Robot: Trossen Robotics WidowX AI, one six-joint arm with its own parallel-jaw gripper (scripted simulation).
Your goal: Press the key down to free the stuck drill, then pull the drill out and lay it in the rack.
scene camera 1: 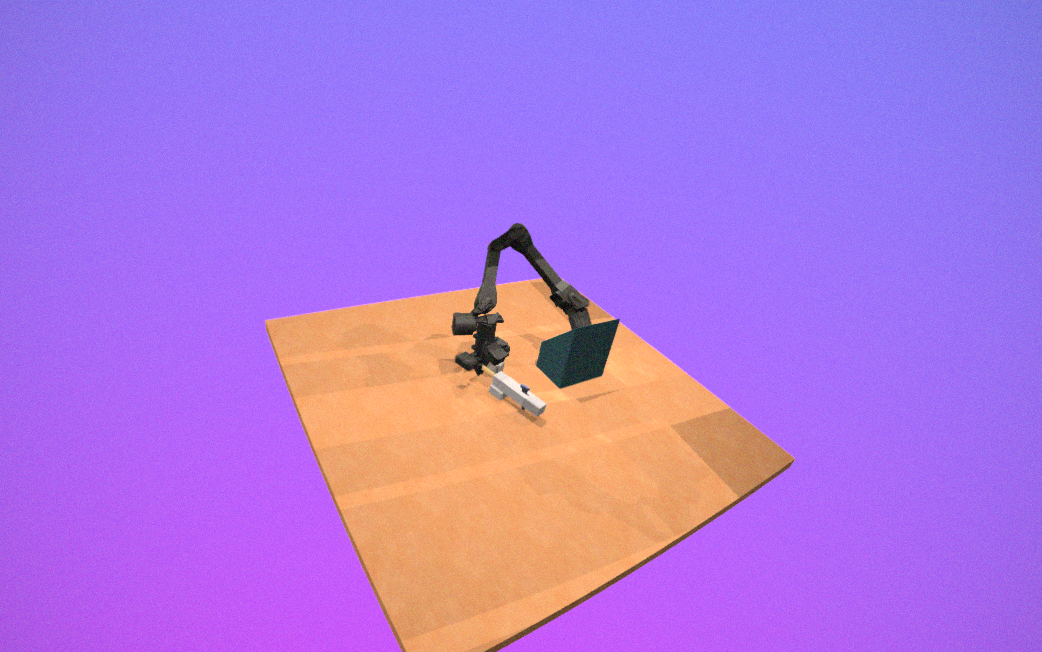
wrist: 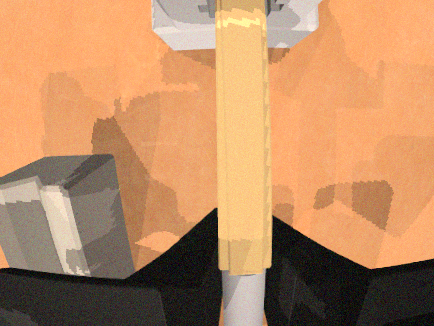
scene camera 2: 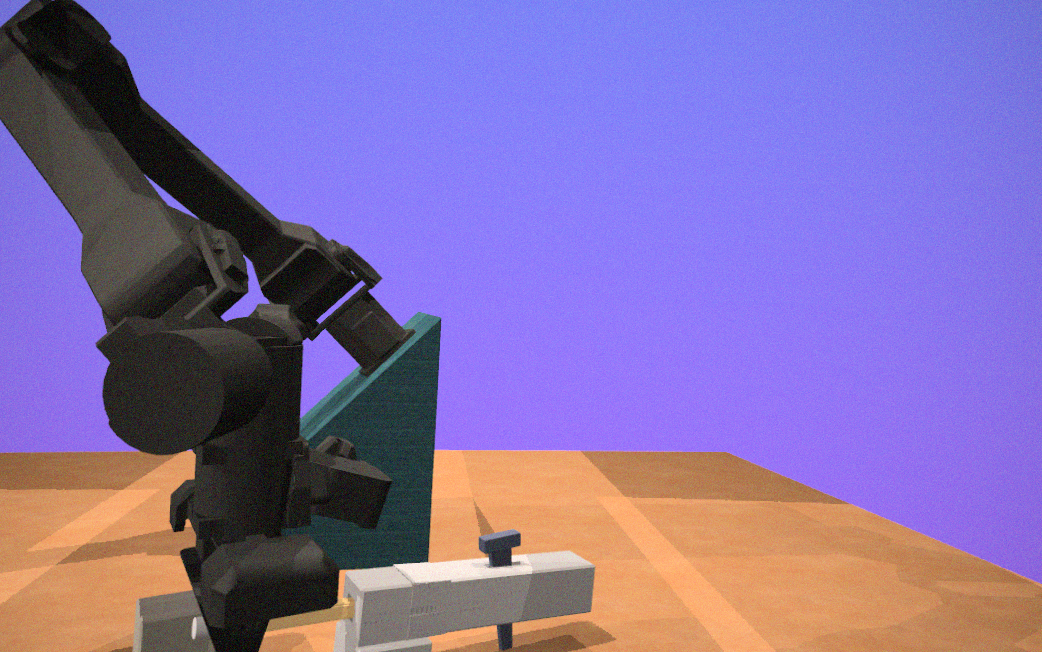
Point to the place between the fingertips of the gripper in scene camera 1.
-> At 479, 374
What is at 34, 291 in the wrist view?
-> The gripper.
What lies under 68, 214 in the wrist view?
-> A grey rack.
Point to a drill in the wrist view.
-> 244, 156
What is the gripper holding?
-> A drill.
